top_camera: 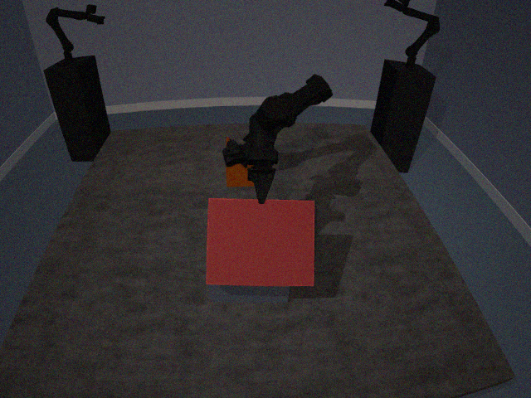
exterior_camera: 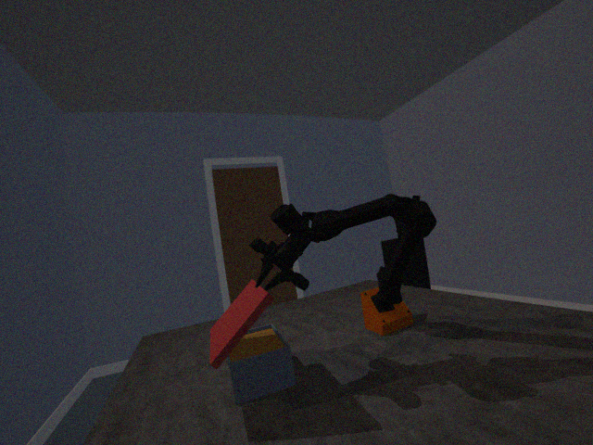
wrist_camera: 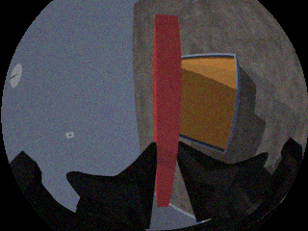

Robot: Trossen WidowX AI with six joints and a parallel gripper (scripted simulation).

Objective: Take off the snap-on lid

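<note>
My gripper tip is now 70 mm short of the red lid and 50 mm above it. Also, from my gripper tip: blue-grey storage box (30 mm ahead, 20 mm to the right, 190 mm below).
</note>
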